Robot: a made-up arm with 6 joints.
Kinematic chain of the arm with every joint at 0, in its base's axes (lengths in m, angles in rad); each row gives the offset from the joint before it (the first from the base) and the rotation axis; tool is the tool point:
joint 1: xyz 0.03 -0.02 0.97 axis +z
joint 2: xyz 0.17 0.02 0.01 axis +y
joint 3: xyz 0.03 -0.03 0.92 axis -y
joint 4: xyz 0.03 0 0.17 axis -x
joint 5: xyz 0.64 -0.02 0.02 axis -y
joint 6: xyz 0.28 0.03 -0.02 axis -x
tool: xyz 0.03 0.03 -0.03
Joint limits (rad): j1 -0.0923..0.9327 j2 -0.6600..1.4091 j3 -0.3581..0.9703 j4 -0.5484..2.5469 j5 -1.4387..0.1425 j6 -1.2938..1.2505
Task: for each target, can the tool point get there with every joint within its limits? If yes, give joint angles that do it. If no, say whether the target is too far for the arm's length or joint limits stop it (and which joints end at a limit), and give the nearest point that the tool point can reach.
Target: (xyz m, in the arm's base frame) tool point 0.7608 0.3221 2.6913
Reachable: yes | joints 0.6216 0.0514 0.8103 2.1408 -0.3883 -0.3580
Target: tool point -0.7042 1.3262 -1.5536
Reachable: no: too far | nearest point 0.6019 0.8685 0.1083 | short by 2.163 m
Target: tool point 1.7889 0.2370 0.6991
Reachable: yes | joints 0.2599 1.2379 0.4475 1.3587 -0.5702 0.8295
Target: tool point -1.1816 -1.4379 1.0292
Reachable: no: joint limits stop it (at a limit: joint 2, joint 3, joint 4, joint 5) | nearest point -0.5172 -0.6604 2.3501 | short by 1.671 m
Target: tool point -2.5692 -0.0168 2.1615
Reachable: no: too far | nearest point -0.8098 -0.1107 2.3525 | short by 1.772 m
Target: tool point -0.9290 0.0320 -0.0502
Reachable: no: joint limits stop it (at a limit: joint 1, joint 2, joint 3) | nearest point 0.4487 0.7403 0.3293 | short by 1.595 m
